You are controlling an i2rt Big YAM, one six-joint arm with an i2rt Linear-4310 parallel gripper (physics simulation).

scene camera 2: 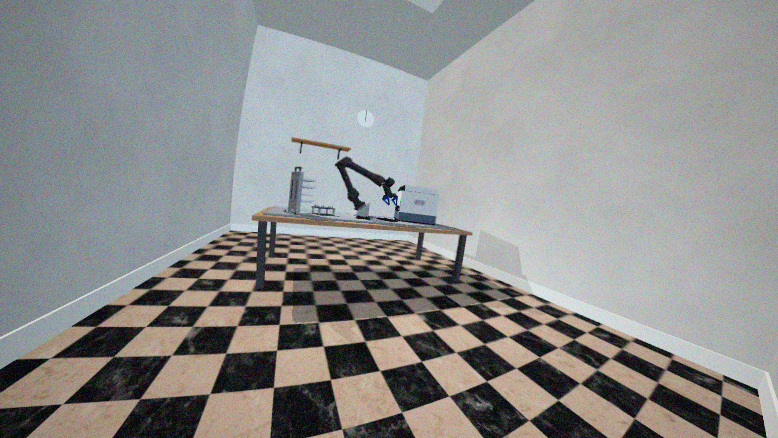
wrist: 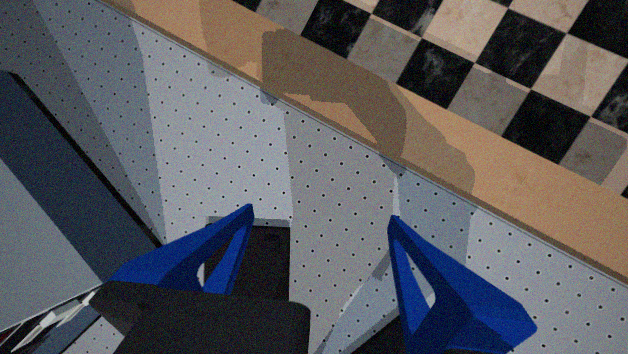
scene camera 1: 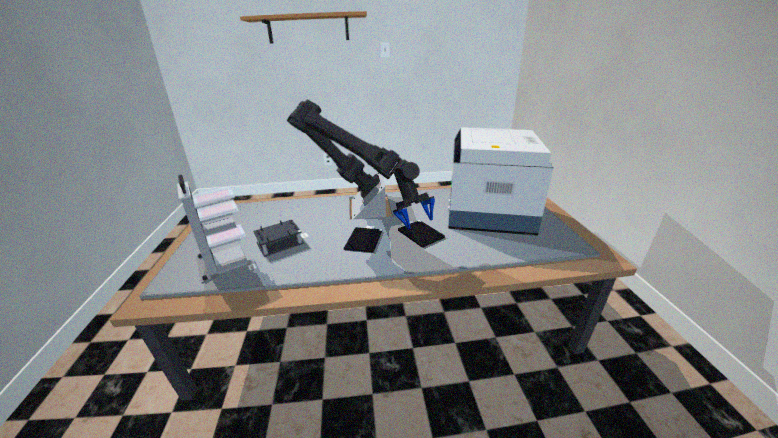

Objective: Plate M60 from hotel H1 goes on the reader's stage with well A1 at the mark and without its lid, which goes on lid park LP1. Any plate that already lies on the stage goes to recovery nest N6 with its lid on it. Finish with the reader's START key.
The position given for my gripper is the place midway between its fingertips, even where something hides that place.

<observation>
My gripper point(scene camera 1: 420, 224) is open, with nothing in its grasp.
My gripper is seen too in the wrist view point(wrist: 319, 215).
</observation>
